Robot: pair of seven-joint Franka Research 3 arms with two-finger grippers.
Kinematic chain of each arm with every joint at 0, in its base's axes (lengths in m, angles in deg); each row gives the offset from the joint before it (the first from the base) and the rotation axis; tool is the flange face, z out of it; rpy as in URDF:
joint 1: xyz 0 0 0.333 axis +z
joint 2: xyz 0 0 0 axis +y
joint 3: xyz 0 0 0.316 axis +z
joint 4: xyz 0.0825 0 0 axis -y
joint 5: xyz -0.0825 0 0.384 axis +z
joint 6: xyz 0 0 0 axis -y
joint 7: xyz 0.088 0 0 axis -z
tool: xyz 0 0 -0.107 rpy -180 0 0
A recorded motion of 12 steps. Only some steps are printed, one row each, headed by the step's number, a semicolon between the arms.
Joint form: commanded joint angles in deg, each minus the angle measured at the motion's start. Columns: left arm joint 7, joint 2, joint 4, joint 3, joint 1, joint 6, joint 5; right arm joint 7, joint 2, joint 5, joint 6, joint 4, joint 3, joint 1.
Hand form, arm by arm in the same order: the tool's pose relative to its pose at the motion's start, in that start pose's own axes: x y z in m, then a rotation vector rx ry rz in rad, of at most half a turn. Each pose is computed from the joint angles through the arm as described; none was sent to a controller.
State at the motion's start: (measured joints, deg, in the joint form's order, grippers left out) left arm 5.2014 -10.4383 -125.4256 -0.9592 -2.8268 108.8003 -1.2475; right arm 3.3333 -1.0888 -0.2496 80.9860 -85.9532 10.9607 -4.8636
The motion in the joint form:
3: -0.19 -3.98 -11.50 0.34 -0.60 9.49 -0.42; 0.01 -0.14 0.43 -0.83 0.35 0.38 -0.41
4: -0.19 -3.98 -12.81 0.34 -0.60 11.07 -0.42; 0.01 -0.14 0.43 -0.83 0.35 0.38 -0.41
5: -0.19 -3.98 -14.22 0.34 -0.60 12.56 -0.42; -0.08 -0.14 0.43 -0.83 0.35 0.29 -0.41
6: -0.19 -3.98 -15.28 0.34 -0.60 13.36 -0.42; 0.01 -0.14 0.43 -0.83 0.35 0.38 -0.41
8: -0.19 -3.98 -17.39 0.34 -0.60 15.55 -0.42; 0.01 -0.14 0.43 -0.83 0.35 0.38 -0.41
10: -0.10 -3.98 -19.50 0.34 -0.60 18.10 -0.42; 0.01 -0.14 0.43 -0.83 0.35 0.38 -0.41
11: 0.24 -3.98 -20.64 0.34 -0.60 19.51 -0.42; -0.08 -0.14 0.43 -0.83 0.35 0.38 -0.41
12: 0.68 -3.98 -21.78 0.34 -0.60 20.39 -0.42; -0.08 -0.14 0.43 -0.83 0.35 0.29 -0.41
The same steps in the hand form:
3: -0.0282 0.0033 0.0492 -0.0022 0.0347 -0.0048; -0.0027 -0.0006 -0.0027 0.0065 -0.0064 -0.0005
4: -0.0300 0.0031 0.0574 -0.0015 0.0394 -0.0054; -0.0027 -0.0006 -0.0027 0.0065 -0.0064 -0.0005
5: -0.0326 0.0031 0.0666 -0.0010 0.0407 -0.0060; -0.0026 0.0002 -0.0027 0.0066 -0.0064 -0.0005
6: -0.0352 0.0031 0.0739 -0.0012 0.0362 -0.0065; -0.0027 -0.0006 -0.0027 0.0065 -0.0064 -0.0005
8: -0.0398 0.0030 0.0874 -0.0005 0.0375 -0.0074; -0.0027 -0.0006 -0.0027 0.0065 -0.0064 -0.0005
10: -0.0443 0.0029 0.1002 0.0009 0.0451 -0.0067; -0.0027 -0.0006 -0.0027 0.0065 -0.0064 -0.0005
11: -0.0468 0.0029 0.1070 0.0018 0.0498 -0.0013; -0.0027 -0.0006 -0.0027 0.0065 -0.0064 -0.0020
12: -0.0505 0.0030 0.1145 0.0019 0.0453 0.0060; -0.0026 0.0002 -0.0027 0.0066 -0.0064 -0.0005

